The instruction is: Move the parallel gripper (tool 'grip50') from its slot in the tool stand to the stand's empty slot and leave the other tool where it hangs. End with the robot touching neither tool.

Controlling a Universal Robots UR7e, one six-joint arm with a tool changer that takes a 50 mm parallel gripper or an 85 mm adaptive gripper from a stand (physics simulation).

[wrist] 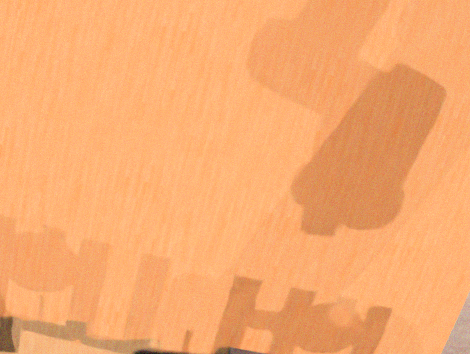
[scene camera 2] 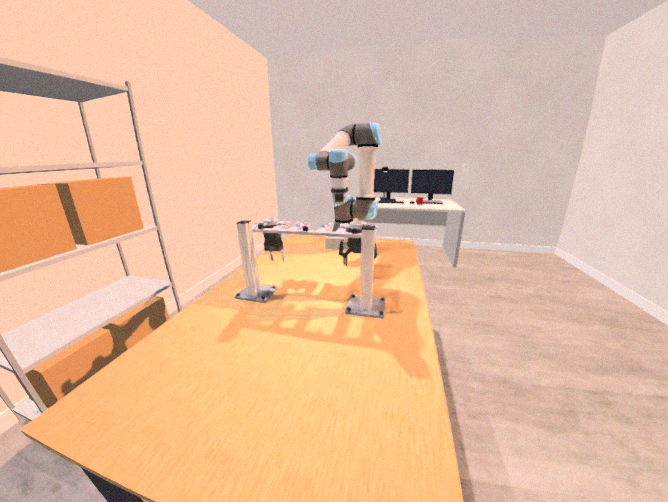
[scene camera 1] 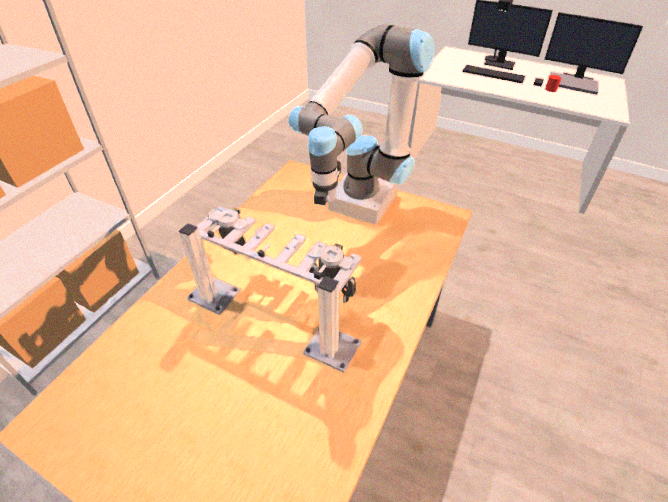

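Where they show: arm's base, link origin: [scene camera 1: 361, 188].
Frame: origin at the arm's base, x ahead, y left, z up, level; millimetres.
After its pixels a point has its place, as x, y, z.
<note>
The tool stand [scene camera 1: 200, 267] {693, -336, 98} [scene camera 2: 248, 261] {697, -346, 84} has three slots. The parallel gripper [scene camera 1: 223, 216] [scene camera 2: 273, 241], a dark body with two slim fingers, hangs in the left slot in the scene views. The adaptive gripper [scene camera 1: 332, 255] [scene camera 2: 353, 247], black and wider, hangs in the right slot. The middle slot, between two bare prongs, is empty. The arm's wrist end [scene camera 1: 324, 180] [scene camera 2: 339, 184] points down behind the stand, above its bar and apart from both tools. It carries no gripper, so no mounted fingers show. The wrist view shows the table with shadows of the wrist and stand.
The stand's two posts rise from base plates on the wooden table [scene camera 1: 178, 415] {1071, -233, -81} [scene camera 2: 270, 421] {1197, -125, -81}. The robot base [scene camera 1: 359, 205] {109, 21, -7} is behind the stand. A shelf rack with boxes stands at the left. A white desk [scene camera 1: 540, 102] [scene camera 2: 418, 215] with monitors is at the back right.
</note>
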